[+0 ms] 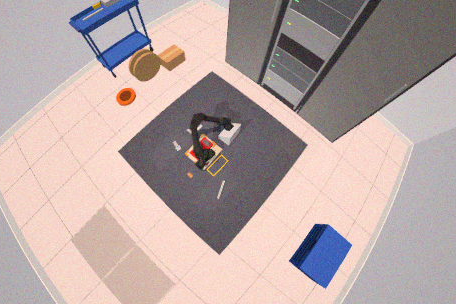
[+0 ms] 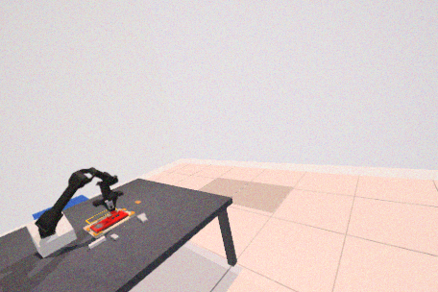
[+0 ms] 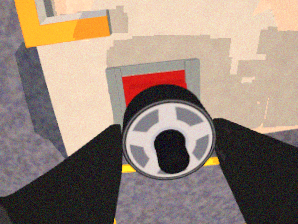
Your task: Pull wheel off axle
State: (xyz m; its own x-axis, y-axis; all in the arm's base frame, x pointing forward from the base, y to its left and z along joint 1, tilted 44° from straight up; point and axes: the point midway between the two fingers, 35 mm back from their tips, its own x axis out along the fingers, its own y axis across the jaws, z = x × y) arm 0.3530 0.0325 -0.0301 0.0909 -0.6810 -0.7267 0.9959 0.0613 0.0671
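Now: gripper tip right at the wheel.
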